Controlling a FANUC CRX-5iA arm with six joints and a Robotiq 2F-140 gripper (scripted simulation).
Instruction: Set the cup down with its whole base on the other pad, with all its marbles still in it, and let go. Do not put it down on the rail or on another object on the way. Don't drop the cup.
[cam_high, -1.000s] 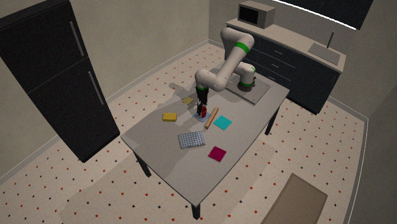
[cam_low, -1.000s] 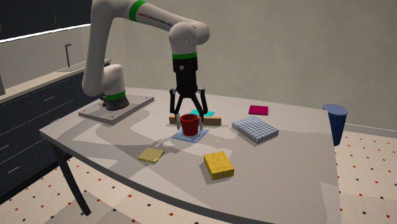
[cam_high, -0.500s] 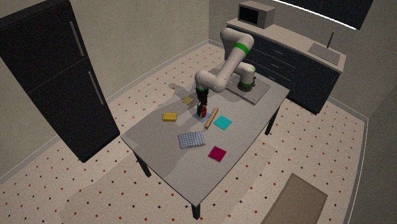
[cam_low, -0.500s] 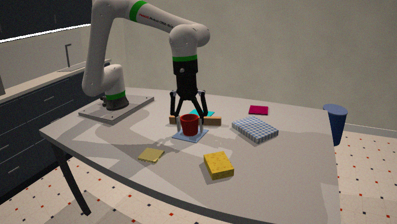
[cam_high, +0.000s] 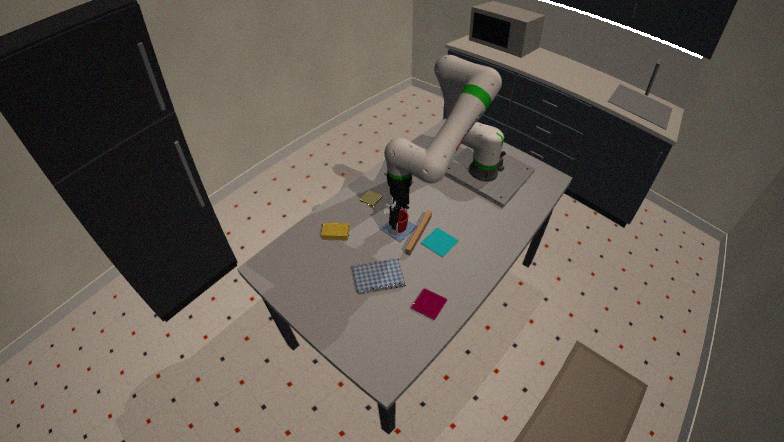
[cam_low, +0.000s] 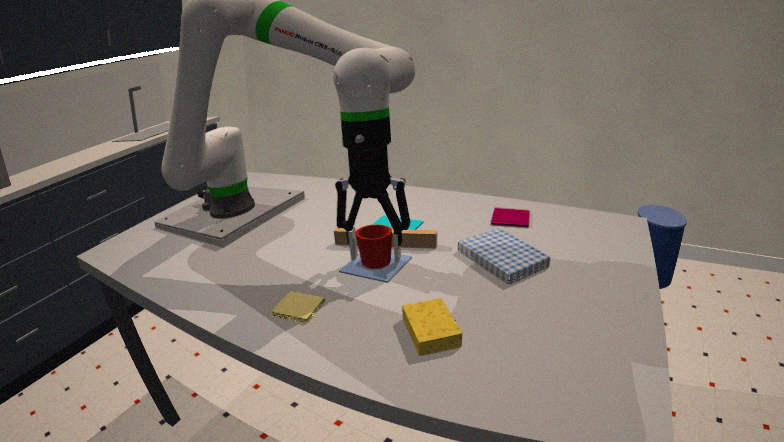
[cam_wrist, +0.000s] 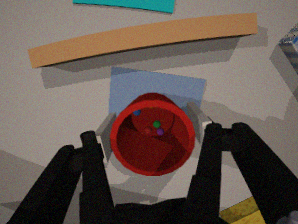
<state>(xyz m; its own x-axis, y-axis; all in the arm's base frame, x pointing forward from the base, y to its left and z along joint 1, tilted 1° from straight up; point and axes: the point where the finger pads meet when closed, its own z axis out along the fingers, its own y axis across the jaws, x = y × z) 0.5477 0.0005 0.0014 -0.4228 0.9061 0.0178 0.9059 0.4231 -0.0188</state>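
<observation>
My hand is 2 cm above the red cup. The rest, counted from my hand: blue-checked block: 23 cm ahead, 15 cm to the left, 3 cm below; then wooden rail: 4 cm behind, 8 cm to the left, 3 cm below; then blue marble: 2 cm behind, 2 cm below.
</observation>
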